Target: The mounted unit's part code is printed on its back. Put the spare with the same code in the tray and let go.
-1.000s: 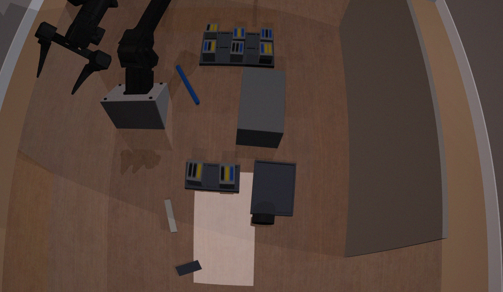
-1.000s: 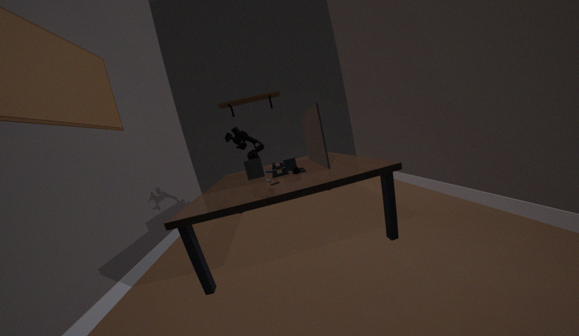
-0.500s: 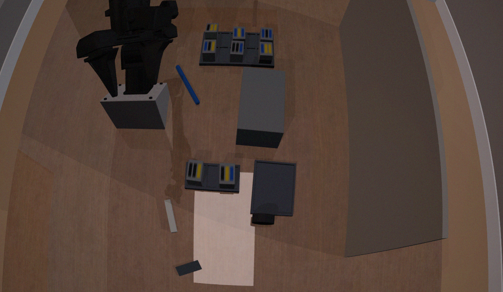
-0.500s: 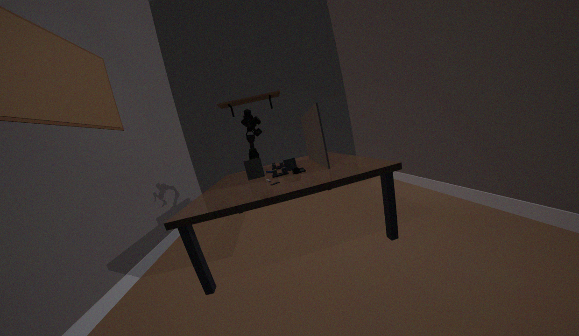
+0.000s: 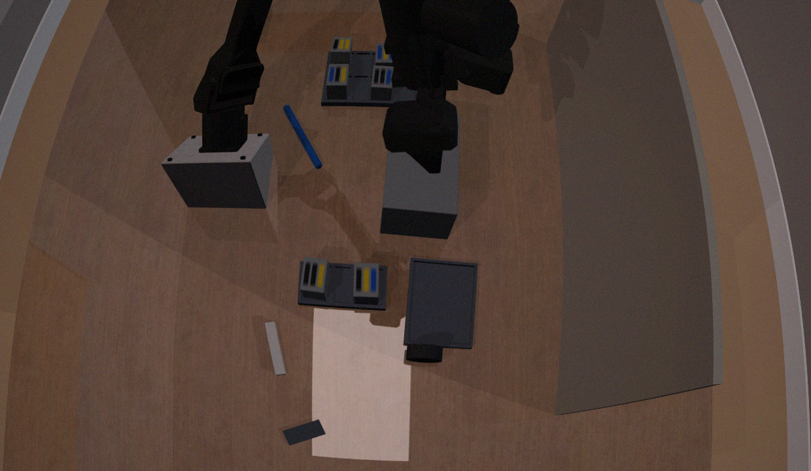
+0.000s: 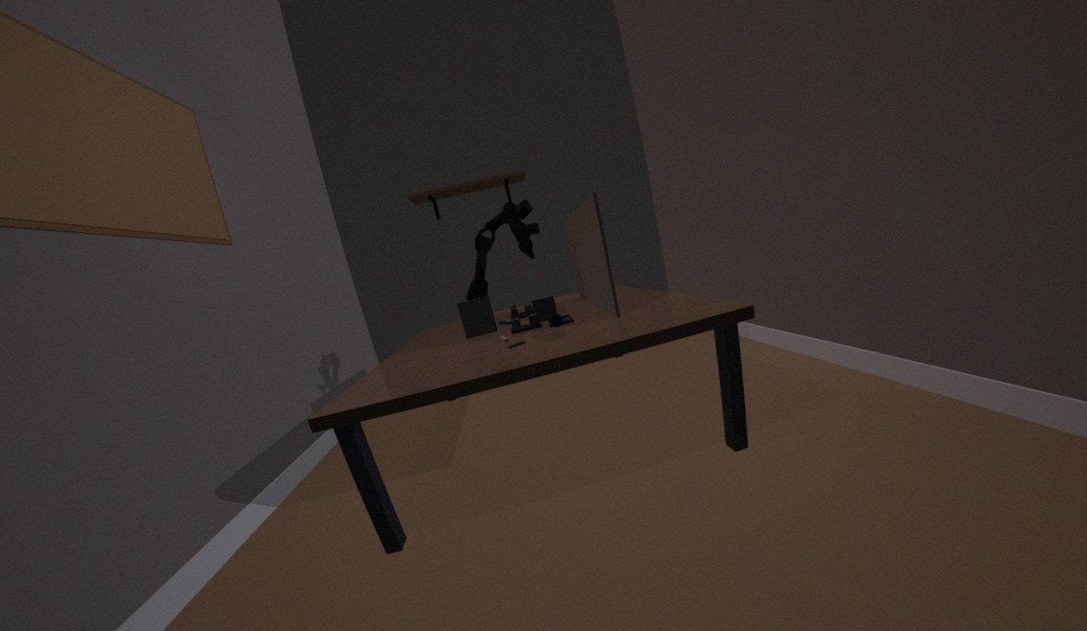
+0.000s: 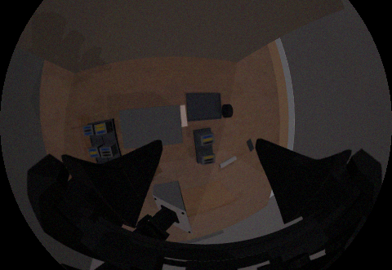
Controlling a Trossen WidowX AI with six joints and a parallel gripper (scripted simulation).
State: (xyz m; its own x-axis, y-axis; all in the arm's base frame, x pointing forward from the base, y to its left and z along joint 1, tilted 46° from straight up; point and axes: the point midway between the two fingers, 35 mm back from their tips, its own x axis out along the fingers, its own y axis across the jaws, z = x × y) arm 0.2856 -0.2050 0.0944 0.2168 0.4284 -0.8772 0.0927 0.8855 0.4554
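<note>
Right now my gripper tip is 60 mm past the grey spare, 310 mm to the right of it and 250 mm above it. Round my gripper tip: grey panel 250 mm ahead, 70 mm to the left, 70 mm below; tall grey box 90 mm to the left, 240 mm below; dark grey tray 40 mm ahead, 100 mm to the right, 290 mm below.
</note>
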